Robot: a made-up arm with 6 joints. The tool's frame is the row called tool.
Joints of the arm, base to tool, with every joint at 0 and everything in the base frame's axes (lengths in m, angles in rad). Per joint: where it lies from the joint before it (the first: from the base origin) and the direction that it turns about. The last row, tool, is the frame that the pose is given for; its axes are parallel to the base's.
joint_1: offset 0 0 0.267 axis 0 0 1
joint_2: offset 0 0 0 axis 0 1 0
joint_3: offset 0 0 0.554 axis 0 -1 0
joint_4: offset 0 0 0 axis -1 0 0
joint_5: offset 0.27 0 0 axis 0 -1 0
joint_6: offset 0 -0.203 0 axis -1 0 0
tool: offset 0 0 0
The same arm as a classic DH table. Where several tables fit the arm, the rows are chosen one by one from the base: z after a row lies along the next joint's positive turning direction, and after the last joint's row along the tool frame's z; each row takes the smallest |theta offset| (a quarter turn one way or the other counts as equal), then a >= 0, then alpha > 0; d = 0 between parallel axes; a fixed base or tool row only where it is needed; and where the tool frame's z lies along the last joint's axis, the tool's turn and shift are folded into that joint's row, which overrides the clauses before.
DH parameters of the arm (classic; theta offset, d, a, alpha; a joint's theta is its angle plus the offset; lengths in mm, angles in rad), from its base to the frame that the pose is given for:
joint_1: 0 267 0 -1.5708
joint_2: -1.5708 0 554 3.1416
joint_3: 0 0 0 -1.5708
joint_4: 0 -270 0 1.5708
joint_5: 0 203 0 -1.5708
joint_6: 1.5708 0 0 1.5708
tool (fixed): -1.5708 0 0 0

